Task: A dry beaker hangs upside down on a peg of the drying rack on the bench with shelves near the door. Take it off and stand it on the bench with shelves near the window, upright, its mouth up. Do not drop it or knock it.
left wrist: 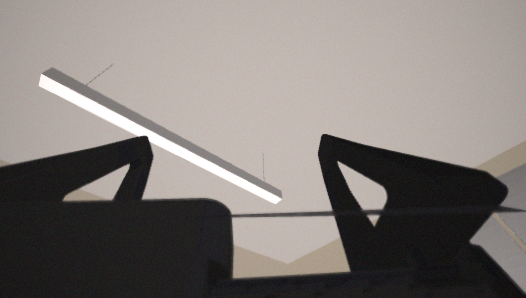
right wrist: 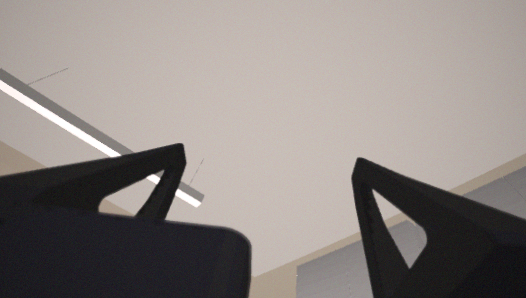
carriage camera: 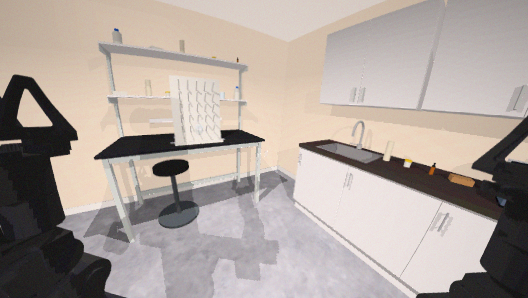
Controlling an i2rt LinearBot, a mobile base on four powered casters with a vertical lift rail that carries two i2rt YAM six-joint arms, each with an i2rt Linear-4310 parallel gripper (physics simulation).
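Places are measured from the left arm's base along level axes (x ahead, y left, z up), in centimetres.
Pixels of known places: left gripper, fingertip midpoint: (left wrist: pixel 237 145) (carriage camera: pixel 0 79); right gripper, fingertip midpoint: (right wrist: pixel 267 160).
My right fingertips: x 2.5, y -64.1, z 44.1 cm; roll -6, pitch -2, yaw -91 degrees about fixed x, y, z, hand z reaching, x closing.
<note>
For each thing: its top centre in the pictures, then the offset to it from my right fingertips. Level surfaces: height alone.
- black-topped bench with shelves, its level: dz -42.4 cm
- small clear beaker, middle of its top: (carriage camera: pixel 198 123) dx +122.8, dy +103.3, dz -22.8 cm
- round black stool, middle of its top: (carriage camera: pixel 171 164) dx +118.6, dy +137.2, dz -67.8 cm
A white peg drying rack (carriage camera: pixel 175 111) stands on the black-topped bench with shelves (carriage camera: pixel 131 144), left of the middle in the carriage view. A small clear beaker (carriage camera: pixel 199 129) shows faintly at its lower pegs; its mouth is too small to make out. The frames do not tell by themselves whether this bench is the one near the door or the one near the window. My left gripper (left wrist: pixel 237 145) is open and empty, pointing up at the ceiling. My right gripper (right wrist: pixel 267 160) is open and empty too, also pointing up. Both are far from the rack.
A round black stool (carriage camera: pixel 170 168) stands at the bench's front. Bottles and small containers stand on its shelves. On the right, a white counter (carriage camera: pixel 320 187) holds a sink (carriage camera: pixel 345 150), a tap and small items, beneath wall cabinets (carriage camera: pixel 385 60). A ceiling lamp (left wrist: pixel 165 142) (right wrist: pixel 60 120) hangs overhead.
</note>
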